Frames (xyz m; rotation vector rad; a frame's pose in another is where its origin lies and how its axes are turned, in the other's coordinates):
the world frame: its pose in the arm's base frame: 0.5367 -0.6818 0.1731 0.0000 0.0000 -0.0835
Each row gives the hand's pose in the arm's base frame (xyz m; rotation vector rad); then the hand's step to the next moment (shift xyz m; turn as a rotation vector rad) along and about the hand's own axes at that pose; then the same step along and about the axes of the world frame.
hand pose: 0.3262 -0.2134 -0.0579 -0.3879 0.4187 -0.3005
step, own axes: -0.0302 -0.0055 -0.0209 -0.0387 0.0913 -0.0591
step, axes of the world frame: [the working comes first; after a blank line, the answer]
step, axes of the arm's base frame: -0.0368 -0.0003 -0.0052 -0.0417 0.0768 -0.0754

-0.0366 -0.0034 -0.0052 -0.0480 0.0730 -0.0754
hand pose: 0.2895 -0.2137 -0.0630 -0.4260 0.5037 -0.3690
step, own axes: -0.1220 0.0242 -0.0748 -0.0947 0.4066 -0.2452
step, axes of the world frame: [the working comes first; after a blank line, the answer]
step, axes of the arm's base frame: -0.1335 0.0516 -0.0242 -0.1130 0.3134 -0.3514

-0.1373 0.0403 -0.0242 -0.1387 0.3029 -0.3514
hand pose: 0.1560 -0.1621 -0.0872 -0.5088 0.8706 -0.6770
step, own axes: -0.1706 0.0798 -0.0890 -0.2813 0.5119 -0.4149
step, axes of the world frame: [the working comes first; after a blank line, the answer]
step, axes of the arm's base frame: -0.1262 0.1652 -0.0125 -0.3048 0.4968 -0.4166

-0.1396 0.1541 -0.0125 -0.3451 0.4697 -0.4166
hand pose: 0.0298 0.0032 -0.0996 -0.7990 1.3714 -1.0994
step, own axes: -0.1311 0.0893 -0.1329 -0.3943 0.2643 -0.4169
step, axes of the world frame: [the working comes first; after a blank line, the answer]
step, axes of the arm's base frame: -0.1028 0.1727 -0.0495 -0.3266 0.5206 -0.1464

-0.1168 0.1635 -0.0495 -0.3689 0.4916 -0.1464
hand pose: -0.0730 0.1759 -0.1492 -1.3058 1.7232 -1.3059
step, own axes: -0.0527 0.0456 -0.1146 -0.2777 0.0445 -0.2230
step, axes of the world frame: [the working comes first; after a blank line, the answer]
step, axes of the arm's base frame: -0.0989 0.0900 -0.0097 -0.1195 0.3384 0.0066

-0.1061 0.0815 -0.0097 -0.1473 0.3273 0.0066
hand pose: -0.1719 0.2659 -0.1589 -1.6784 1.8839 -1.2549
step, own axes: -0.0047 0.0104 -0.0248 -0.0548 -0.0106 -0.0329
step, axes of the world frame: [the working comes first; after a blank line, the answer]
step, axes of the arm's base frame: -0.0235 0.0132 0.0045 -0.0032 0.0639 0.0100

-0.0245 0.0112 0.0045 -0.0085 0.0635 0.0100
